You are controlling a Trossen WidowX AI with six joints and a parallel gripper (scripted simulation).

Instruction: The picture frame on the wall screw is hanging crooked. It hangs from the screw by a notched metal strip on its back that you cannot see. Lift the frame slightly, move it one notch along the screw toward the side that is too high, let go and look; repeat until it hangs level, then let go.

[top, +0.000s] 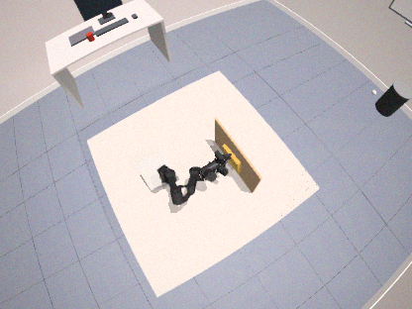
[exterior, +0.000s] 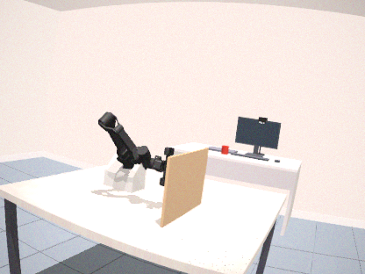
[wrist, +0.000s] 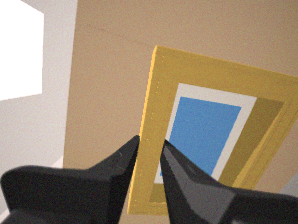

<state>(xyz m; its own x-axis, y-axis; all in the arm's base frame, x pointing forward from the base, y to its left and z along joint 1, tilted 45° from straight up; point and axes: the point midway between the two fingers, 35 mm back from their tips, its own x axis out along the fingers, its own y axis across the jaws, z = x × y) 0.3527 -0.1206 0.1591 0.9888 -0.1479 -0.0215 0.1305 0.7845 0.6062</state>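
Right now the picture frame is 10 mm ahead of my gripper tip and 50 mm below it. Round my gripper tip: wall board (20 mm ahead, 10 mm to the right, 60 mm below).
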